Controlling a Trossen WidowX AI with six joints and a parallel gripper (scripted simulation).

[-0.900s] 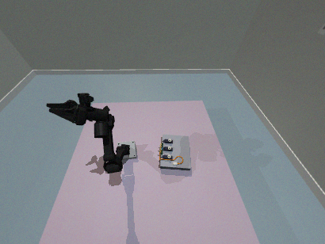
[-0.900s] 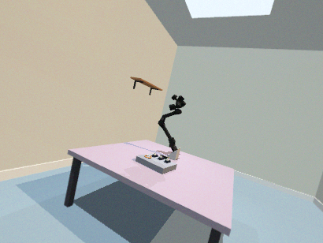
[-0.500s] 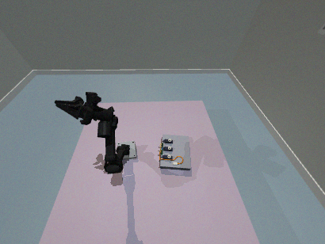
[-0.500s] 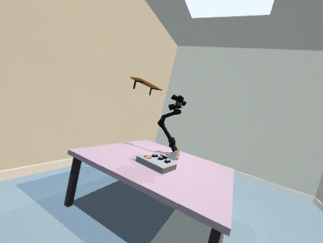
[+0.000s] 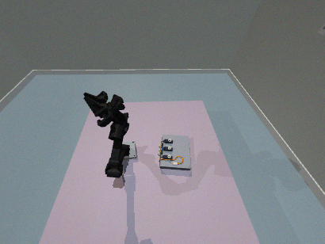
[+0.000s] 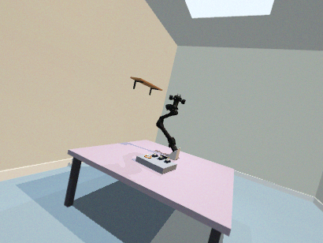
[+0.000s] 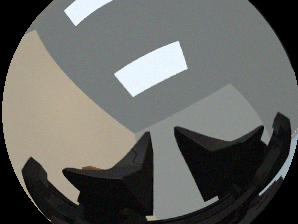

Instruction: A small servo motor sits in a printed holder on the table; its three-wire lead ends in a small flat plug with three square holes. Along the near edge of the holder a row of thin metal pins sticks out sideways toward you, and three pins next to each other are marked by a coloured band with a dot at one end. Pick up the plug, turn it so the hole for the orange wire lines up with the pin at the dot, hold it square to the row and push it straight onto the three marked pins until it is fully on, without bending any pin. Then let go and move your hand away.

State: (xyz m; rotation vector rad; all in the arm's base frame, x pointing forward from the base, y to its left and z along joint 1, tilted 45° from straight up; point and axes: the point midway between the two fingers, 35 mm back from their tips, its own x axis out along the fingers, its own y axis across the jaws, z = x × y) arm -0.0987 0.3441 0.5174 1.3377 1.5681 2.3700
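My gripper tip is 46 cm short of the grey printed holder, 15 cm to the right of it and 71 cm above it.
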